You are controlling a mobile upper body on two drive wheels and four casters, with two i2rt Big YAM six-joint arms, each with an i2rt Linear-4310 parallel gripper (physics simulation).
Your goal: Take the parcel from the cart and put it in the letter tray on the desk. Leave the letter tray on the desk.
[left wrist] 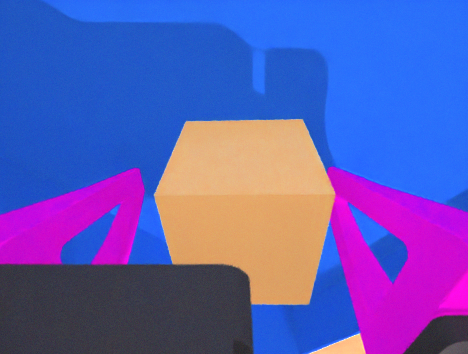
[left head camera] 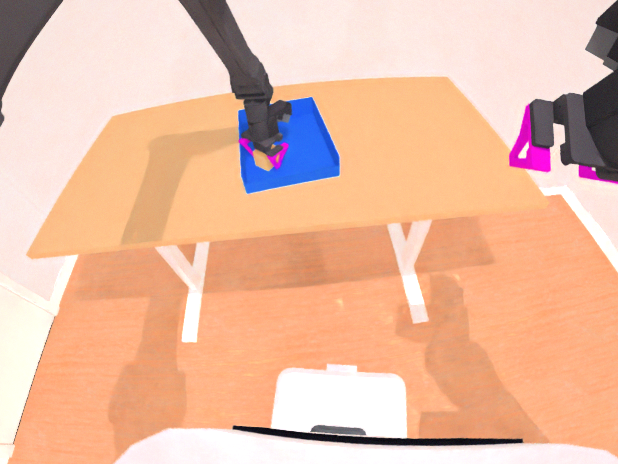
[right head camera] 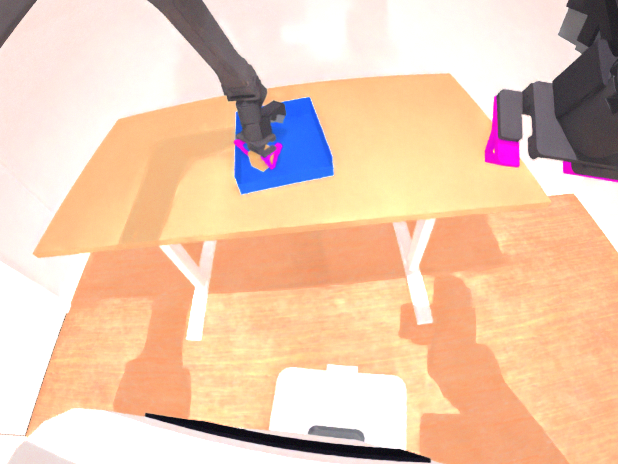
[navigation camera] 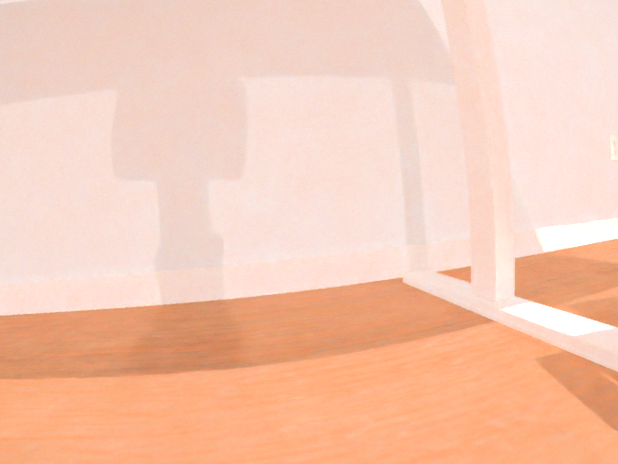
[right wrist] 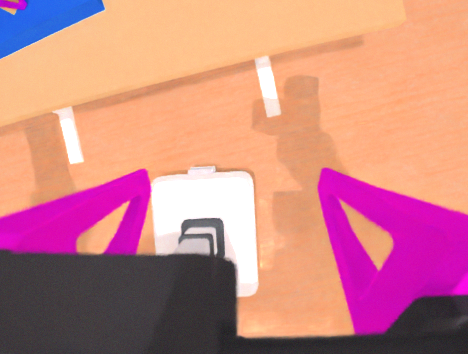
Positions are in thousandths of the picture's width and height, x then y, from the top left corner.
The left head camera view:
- my left gripper: 431, 350
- my right gripper: 884, 359
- blue letter tray: 504, 335
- wooden desk: 667, 322
